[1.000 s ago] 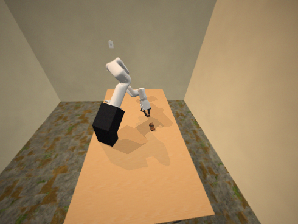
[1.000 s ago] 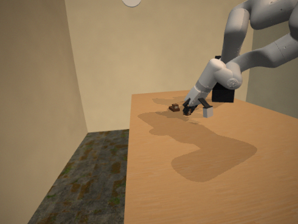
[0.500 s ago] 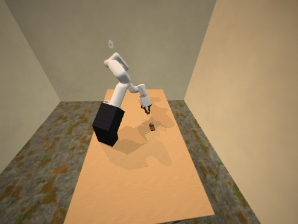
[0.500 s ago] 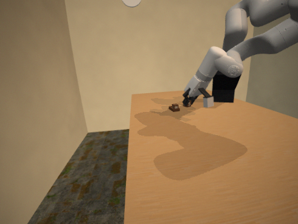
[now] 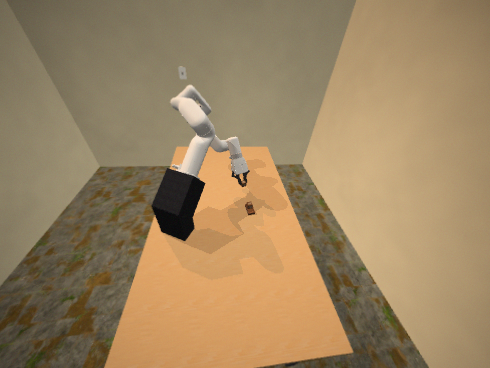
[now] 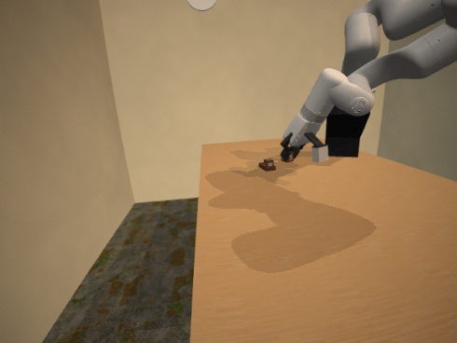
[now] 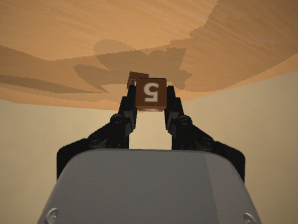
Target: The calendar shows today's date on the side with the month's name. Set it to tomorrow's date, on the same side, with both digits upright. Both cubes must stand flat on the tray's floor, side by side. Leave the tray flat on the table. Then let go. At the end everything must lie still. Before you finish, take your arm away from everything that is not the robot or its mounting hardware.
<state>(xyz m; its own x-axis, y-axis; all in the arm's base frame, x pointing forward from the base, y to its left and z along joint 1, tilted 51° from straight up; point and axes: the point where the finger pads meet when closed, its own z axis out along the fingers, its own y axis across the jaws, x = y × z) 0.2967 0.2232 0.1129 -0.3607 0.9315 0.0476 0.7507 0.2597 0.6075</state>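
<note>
The brown digit cube is 1 cm ahead of my hand, 1 cm to the right of it and 2 cm below it.
</note>
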